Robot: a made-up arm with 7 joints. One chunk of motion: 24 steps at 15 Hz.
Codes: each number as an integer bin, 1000 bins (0 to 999) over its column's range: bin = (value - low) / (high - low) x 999, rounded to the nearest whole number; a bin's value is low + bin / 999 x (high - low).
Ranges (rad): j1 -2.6..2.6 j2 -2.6..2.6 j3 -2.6..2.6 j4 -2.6..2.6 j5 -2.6..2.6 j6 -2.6..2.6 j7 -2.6..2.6
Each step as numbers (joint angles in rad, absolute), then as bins.
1 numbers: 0.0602 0.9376 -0.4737 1.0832 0.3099 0.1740 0.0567
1 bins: 511 680 408 708 559 533 510
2 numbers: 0.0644 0.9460 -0.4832 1.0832 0.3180 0.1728 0.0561
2 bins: 512 681 407 708 561 533 510
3 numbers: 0.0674 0.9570 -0.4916 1.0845 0.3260 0.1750 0.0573
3 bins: 512 683 405 708 562 533 511
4 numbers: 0.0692 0.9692 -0.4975 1.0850 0.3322 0.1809 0.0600
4 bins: 513 686 404 708 563 534 511
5 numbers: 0.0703 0.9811 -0.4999 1.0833 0.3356 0.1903 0.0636
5 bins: 513 688 403 708 564 536 512
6 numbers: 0.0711 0.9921 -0.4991 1.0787 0.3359 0.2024 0.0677
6 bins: 513 690 404 707 564 538 513
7 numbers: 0.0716 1.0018 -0.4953 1.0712 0.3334 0.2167 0.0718
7 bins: 513 692 404 705 564 541 513
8 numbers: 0.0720 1.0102 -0.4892 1.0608 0.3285 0.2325 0.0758
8 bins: 513 694 406 703 563 544 514
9 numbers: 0.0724 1.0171 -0.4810 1.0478 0.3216 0.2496 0.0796
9 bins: 513 695 407 701 561 547 515
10 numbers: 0.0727 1.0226 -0.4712 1.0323 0.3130 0.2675 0.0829
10 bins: 513 696 409 698 560 551 515
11 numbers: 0.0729 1.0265 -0.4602 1.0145 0.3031 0.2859 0.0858
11 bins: 514 697 411 694 558 554 516
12 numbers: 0.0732 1.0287 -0.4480 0.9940 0.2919 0.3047 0.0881
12 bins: 514 697 413 690 556 558 516
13 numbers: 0.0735 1.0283 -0.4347 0.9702 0.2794 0.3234 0.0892
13 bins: 514 697 416 686 553 562 517
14 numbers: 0.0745 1.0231 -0.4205 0.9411 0.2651 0.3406 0.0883
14 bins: 514 696 419 680 550 565 516
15 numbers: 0.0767 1.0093 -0.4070 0.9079 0.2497 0.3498 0.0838
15 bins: 514 693 421 674 547 567 516
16 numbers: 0.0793 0.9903 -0.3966 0.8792 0.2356 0.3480 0.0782
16 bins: 515 690 423 668 545 566 515
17 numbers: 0.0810 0.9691 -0.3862 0.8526 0.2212 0.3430 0.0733
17 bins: 515 686 425 663 542 565 514
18 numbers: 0.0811 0.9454 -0.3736 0.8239 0.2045 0.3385 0.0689
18 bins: 515 681 428 658 539 565 513
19 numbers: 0.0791 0.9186 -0.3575 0.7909 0.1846 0.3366 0.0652
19 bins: 515 676 431 651 535 564 512
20 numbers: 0.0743 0.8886 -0.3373 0.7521 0.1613 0.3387 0.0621
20 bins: 514 670 435 644 530 565 511
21 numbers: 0.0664 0.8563 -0.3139 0.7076 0.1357 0.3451 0.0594
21 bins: 512 664 439 635 526 566 511
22 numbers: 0.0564 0.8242 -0.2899 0.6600 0.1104 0.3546 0.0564
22 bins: 510 658 444 626 521 568 510
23 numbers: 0.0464 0.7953 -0.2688 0.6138 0.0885 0.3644 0.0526
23 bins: 508 652 448 617 517 570 510
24 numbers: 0.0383 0.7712 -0.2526 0.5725 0.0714 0.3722 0.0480
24 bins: 507 648 451 609 513 571 509
